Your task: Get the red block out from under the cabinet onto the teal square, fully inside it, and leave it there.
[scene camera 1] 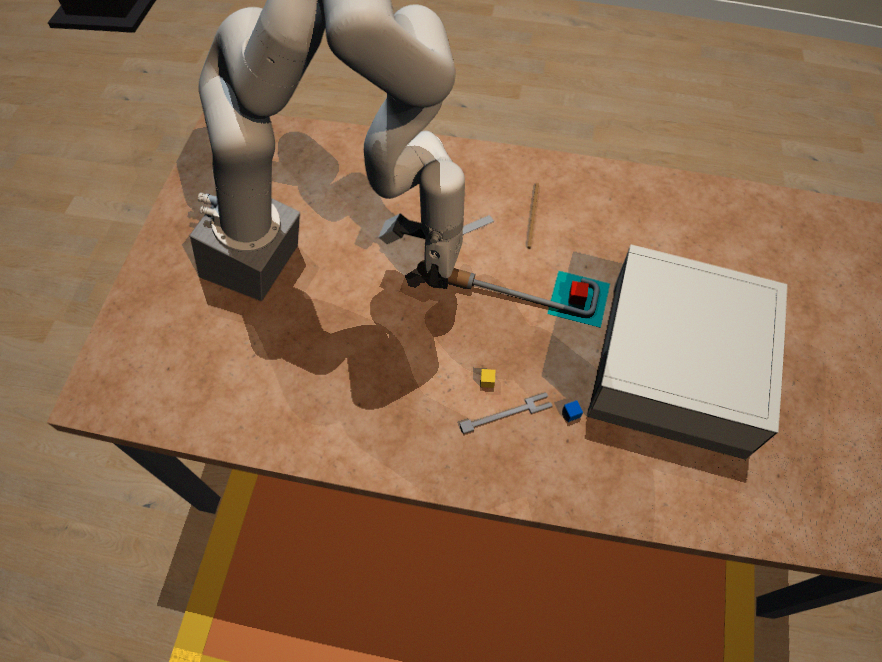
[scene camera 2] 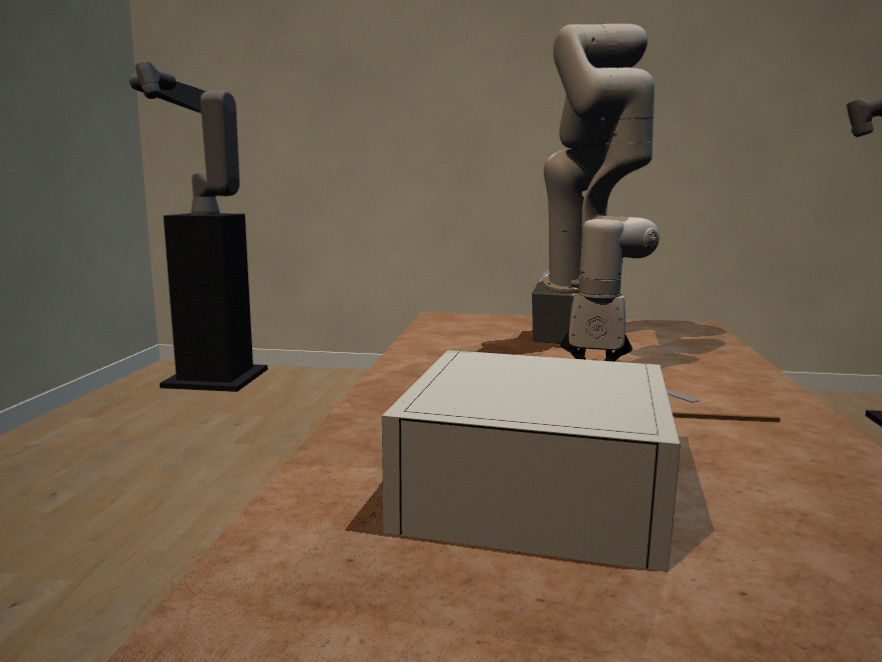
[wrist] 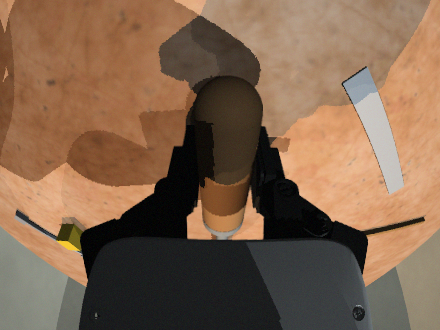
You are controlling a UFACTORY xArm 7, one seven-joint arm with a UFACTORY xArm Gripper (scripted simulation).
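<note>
I can see a teal square (scene camera 1: 595, 319), and there is a flat grey strip (wrist: 360, 87) as well. My own gripper (scene camera 1: 442, 278), (wrist: 225, 143) is also visible to me.
</note>
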